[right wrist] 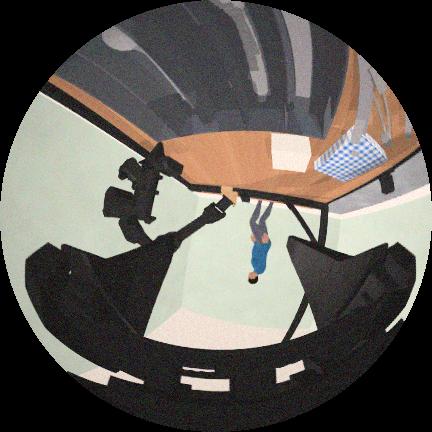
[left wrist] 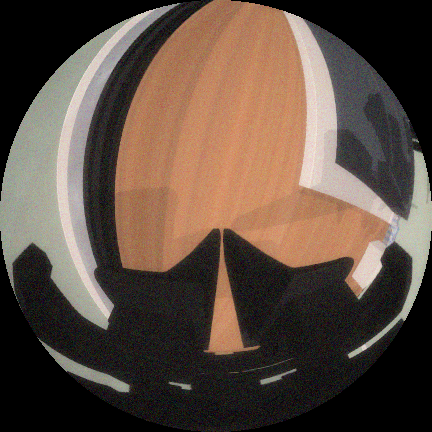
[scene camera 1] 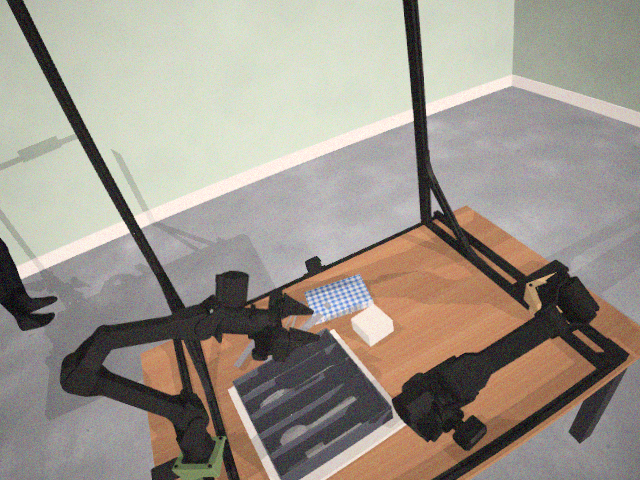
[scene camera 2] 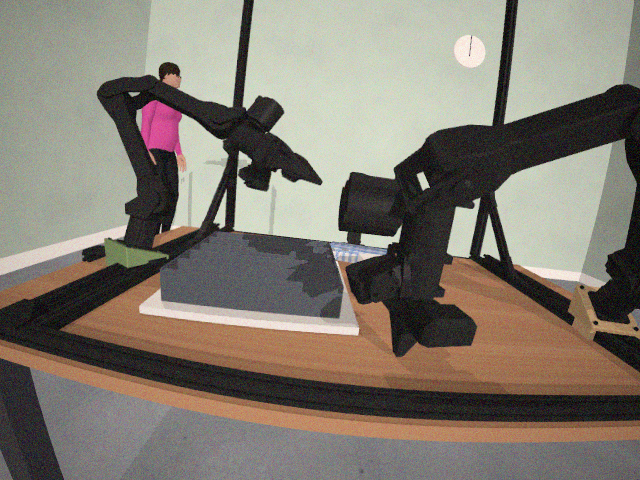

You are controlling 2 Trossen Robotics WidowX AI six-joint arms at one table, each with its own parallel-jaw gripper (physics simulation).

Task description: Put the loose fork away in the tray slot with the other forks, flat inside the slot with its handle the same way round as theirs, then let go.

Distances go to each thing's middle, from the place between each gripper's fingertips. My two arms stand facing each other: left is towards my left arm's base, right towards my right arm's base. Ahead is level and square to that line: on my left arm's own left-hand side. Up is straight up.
Now: the dark cutlery tray (scene camera 1: 305,404) 6 cm ahead of my right hand, 8 cm to the right of it and 18 cm below it. The rest, counted from my right hand: white block (scene camera 1: 372,324): 9 cm behind, 15 cm to the left, 19 cm below.
Now: left hand 250 mm to the left of the dark cutlery tray, 180 mm past it and 30 mm below it. Round my left hand: white block (330 mm behind, 20 mm to the right, 20 mm above).
